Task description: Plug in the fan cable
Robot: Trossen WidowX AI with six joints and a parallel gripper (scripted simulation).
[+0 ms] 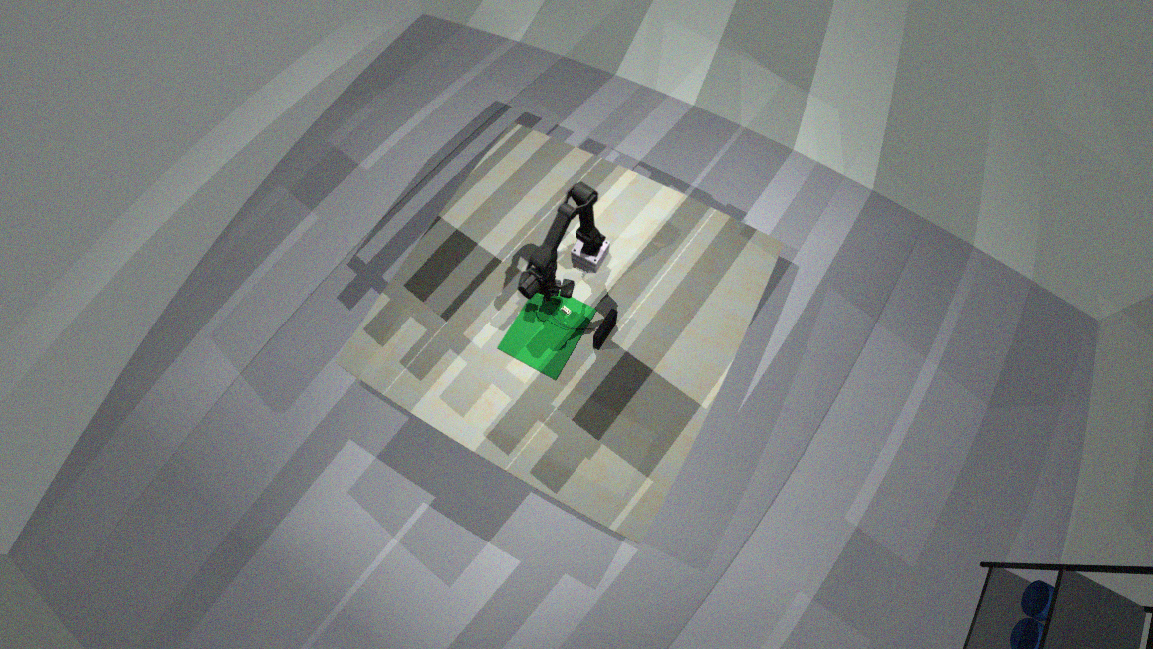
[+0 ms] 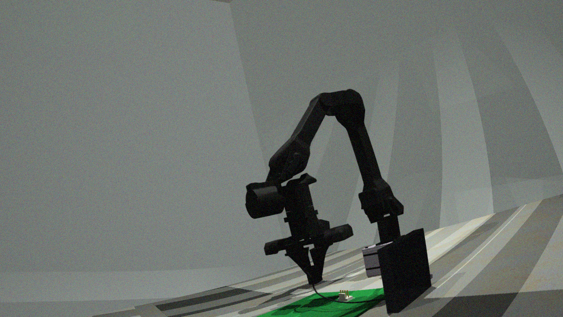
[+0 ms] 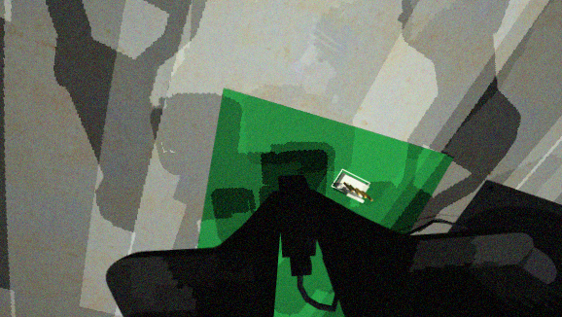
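Right now the white four-pin header is 70 mm to the left of my gripper tip, 60 mm below it and 10 mm ahead of it. The rest, counted from my gripper tip: green board 100 mm ahead, 80 mm below, 30 mm to the left; black fan 230 mm to the left, 50 mm ahead; black fan plug 10 mm ahead, 10 mm above.
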